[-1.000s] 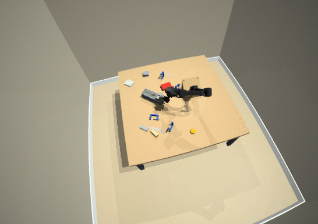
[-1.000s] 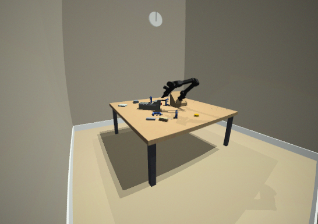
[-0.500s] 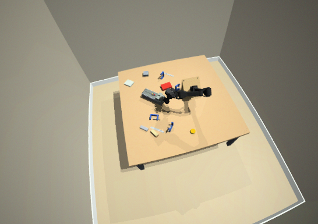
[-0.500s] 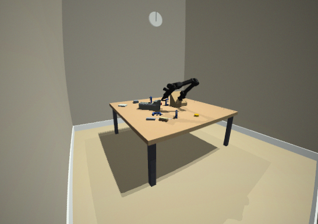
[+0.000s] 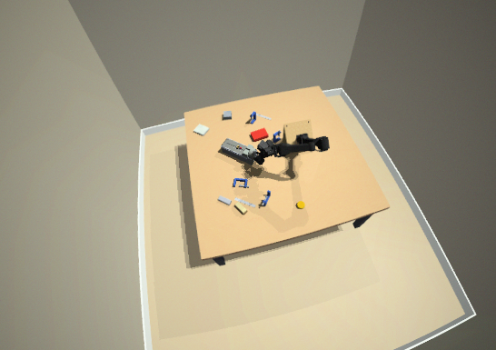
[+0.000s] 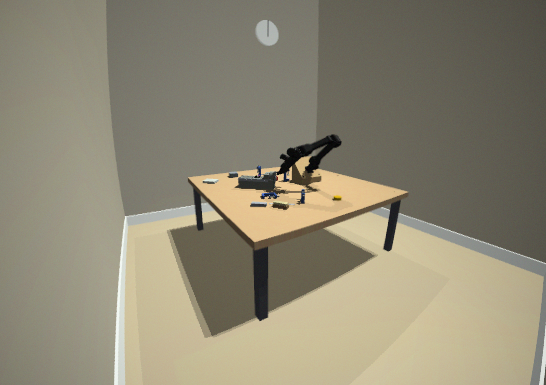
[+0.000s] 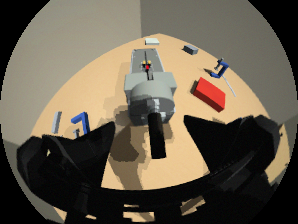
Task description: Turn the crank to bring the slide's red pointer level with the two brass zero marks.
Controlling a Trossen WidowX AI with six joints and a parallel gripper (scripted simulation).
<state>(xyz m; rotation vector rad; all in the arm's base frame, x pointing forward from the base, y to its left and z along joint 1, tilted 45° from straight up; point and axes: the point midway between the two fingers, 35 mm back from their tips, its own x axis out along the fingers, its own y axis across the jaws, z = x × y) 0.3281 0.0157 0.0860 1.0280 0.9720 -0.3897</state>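
Now: the dark crank handle 2 cm behind my gripper tip, 1 cm to the left of it and 1 cm above it. From my gripper tip the other things lie so: red pointer: 10 cm ahead, 10 cm to the right, 3 cm below; then tan block: 19 cm ahead, 32 cm to the left, 10 cm below; then yellow disc: 19 cm behind, 40 cm to the left, 10 cm below.
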